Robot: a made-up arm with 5 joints.
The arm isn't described. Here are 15 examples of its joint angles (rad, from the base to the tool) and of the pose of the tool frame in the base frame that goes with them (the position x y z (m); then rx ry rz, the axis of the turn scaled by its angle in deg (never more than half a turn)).
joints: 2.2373 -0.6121 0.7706 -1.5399 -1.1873
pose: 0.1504 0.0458 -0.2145 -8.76 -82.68 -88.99
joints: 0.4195 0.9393 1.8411 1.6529 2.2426
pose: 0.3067 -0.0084 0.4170 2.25 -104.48 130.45
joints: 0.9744 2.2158 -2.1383 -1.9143 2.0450
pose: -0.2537 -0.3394 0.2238 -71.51 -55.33 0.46
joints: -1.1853 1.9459 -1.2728 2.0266 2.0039
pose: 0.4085 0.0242 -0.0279 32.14 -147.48 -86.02
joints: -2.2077 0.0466 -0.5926 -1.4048 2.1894
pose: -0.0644 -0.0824 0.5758 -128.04 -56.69 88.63
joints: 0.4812 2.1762 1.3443 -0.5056 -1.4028
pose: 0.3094 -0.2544 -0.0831 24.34 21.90 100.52
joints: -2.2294 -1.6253 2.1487 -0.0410 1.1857
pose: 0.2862 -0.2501 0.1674 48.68 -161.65 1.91
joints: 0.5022 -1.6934 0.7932 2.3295 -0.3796
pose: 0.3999 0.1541 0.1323 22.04 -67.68 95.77
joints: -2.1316 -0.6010 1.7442 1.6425 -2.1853
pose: 0.2820 -0.2894 0.5325 -58.88 -88.23 101.63
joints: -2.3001 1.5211 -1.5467 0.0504 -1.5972
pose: -0.3882 0.1102 0.3079 167.13 58.96 1.30
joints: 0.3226 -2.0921 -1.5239 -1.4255 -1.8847
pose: -0.0347 -0.1415 0.4808 -88.81 -50.69 43.50
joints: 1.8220 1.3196 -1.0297 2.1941 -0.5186
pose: 0.1596 0.1992 -0.0606 23.45 -61.72 -154.80
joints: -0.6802 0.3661 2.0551 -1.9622 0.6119
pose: -0.0124 -0.2028 -0.1461 -32.95 -119.02 -97.11
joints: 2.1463 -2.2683 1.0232 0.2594 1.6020
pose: 0.3460 0.1602 0.4125 -116.84 93.52 20.27
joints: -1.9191 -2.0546 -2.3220 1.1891 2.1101
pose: -0.2305 -0.3006 -0.1625 53.27 -14.23 33.90
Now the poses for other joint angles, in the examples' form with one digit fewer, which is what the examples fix.
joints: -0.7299 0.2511 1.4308 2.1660 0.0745
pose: -0.390 0.029 0.301 -84.1 2.8 -58.6
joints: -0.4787 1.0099 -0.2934 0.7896 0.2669
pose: 0.019 -0.427 0.069 10.2 7.4 41.5
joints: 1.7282 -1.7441 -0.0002 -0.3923 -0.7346
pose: 0.253 0.317 -0.065 -63.5 -1.9 -164.9
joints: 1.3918 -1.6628 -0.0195 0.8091 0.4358
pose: 0.515 0.160 0.218 -28.8 12.0 136.2
